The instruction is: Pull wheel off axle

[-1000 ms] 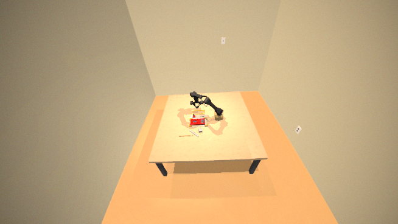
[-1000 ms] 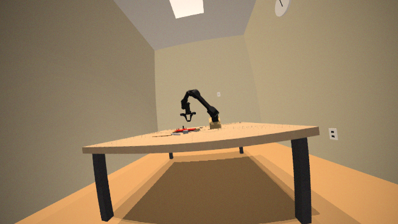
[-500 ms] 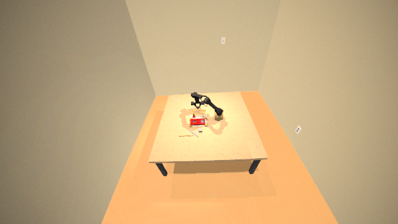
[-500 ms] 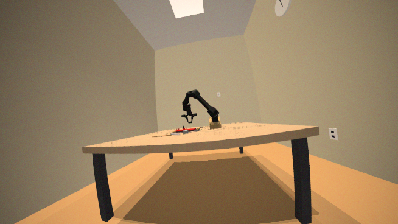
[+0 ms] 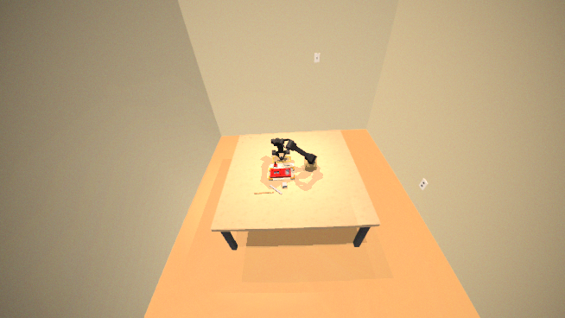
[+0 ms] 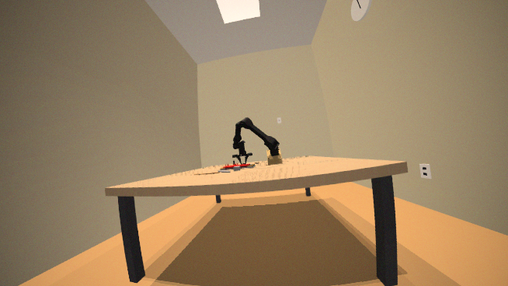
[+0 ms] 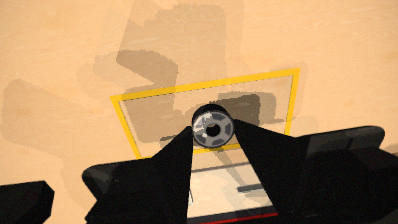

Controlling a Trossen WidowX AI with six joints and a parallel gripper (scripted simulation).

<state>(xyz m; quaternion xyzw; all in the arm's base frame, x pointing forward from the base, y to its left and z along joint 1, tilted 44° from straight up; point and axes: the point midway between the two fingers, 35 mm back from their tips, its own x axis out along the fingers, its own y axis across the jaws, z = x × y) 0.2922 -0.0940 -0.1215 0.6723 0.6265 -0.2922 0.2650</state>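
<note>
Right now the wheel is right at my gripper tip. Also, from my gripper tip: grey block: 10 mm behind, 370 mm to the left; then thin stick: 180 mm ahead, 430 mm to the left, 10 mm below.
</note>
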